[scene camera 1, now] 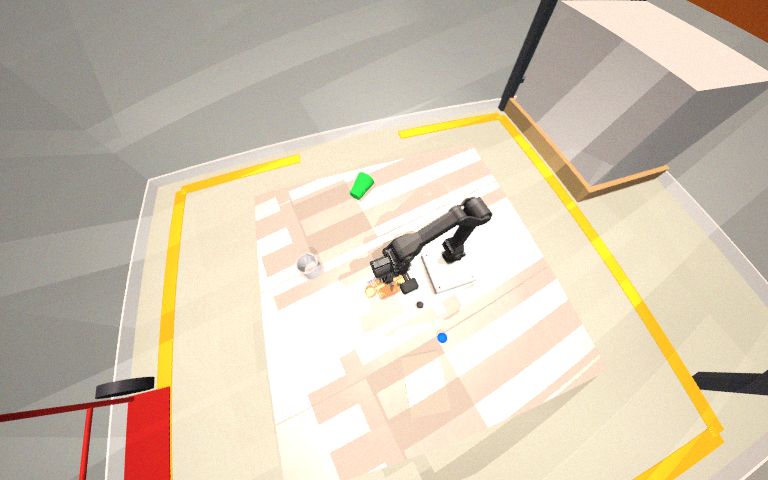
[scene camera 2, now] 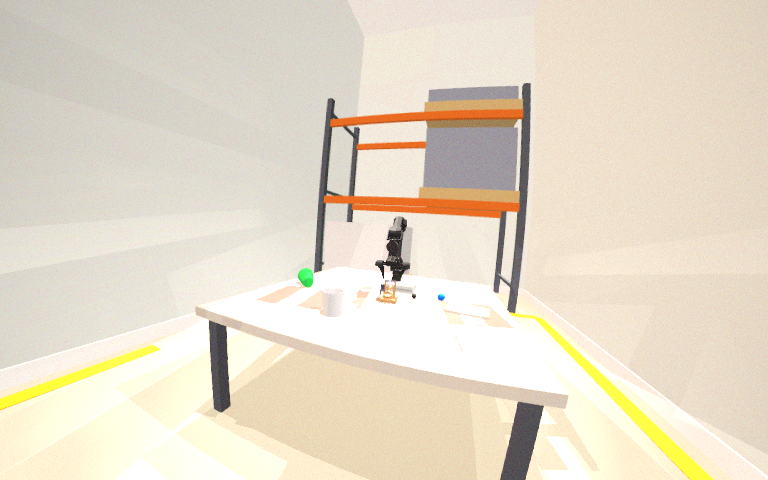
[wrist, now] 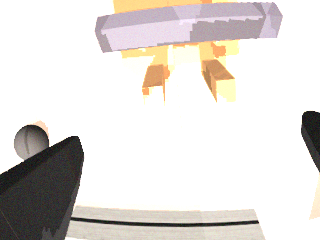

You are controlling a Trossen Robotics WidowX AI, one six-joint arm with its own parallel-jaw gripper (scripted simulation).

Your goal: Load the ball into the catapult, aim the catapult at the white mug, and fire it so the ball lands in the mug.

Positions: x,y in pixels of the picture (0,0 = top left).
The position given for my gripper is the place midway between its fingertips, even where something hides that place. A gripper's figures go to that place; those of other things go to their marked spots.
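Scene:
Dark ball [wrist: 30,139], 21 cm from the lens. Marked spots on the wooden catapult [wrist: 183,74] and the dark ball, 13 cm apart. The catapult, 12 cm from the lens. My gripper [wrist: 194,135], 10 cm from the lens.

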